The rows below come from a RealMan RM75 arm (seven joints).
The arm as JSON. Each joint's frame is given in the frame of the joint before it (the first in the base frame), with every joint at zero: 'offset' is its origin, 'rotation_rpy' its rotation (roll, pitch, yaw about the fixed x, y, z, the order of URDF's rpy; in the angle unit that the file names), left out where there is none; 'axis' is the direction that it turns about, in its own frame. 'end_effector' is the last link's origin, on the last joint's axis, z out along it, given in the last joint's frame.
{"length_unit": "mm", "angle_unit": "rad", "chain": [
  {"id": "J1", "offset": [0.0, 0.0, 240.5], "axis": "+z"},
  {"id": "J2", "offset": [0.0, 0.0, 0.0], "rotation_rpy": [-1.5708, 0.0, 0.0], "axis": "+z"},
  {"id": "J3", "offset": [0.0, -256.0, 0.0], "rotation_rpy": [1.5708, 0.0, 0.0], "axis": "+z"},
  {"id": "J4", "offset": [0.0, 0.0, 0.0], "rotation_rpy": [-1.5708, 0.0, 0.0], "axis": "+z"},
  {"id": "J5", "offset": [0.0, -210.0, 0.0], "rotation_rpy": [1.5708, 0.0, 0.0], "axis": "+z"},
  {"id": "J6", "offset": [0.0, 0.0, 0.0], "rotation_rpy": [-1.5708, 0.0, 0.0], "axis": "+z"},
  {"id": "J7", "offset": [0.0, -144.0, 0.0], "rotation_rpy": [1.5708, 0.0, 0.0], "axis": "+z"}
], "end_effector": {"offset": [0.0, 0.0, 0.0]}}
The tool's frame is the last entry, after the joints.
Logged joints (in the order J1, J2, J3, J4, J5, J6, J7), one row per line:
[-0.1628 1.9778 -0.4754 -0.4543 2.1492 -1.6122 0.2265]
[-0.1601 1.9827 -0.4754 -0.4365 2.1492 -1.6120 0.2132]
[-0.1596 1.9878 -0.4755 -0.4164 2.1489 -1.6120 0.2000]
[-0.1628 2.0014 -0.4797 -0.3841 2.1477 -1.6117 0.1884]
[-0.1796 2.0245 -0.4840 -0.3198 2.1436 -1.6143 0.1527]
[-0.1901 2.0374 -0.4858 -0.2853 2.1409 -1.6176 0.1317]
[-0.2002 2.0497 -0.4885 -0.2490 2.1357 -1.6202 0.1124]
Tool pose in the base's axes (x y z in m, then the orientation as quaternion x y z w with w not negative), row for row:
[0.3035 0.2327 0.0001 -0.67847 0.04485 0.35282 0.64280]
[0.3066 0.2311 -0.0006 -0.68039 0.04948 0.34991 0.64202]
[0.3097 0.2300 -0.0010 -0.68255 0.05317 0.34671 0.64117]
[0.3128 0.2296 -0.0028 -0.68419 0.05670 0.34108 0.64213]
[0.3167 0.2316 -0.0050 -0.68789 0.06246 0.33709 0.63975]
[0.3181 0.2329 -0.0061 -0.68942 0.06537 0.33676 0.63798]
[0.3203 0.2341 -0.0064 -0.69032 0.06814 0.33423 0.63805]
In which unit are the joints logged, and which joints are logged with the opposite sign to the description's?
The joints are logged in radians. Opposite sign: J1, J3, J4, J5, J7.
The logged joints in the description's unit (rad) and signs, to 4 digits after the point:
[0.1628 1.9778 0.4754 0.4543 -2.1492 -1.6122 -0.2265]
[0.1601 1.9827 0.4754 0.4365 -2.1492 -1.6120 -0.2132]
[0.1596 1.9878 0.4755 0.4164 -2.1489 -1.6120 -0.2000]
[0.1628 2.0014 0.4797 0.3841 -2.1477 -1.6117 -0.1884]
[0.1796 2.0245 0.4840 0.3198 -2.1436 -1.6143 -0.1527]
[0.1901 2.0374 0.4858 0.2853 -2.1409 -1.6176 -0.1317]
[0.2002 2.0497 0.4885 0.2490 -2.1357 -1.6202 -0.1124]

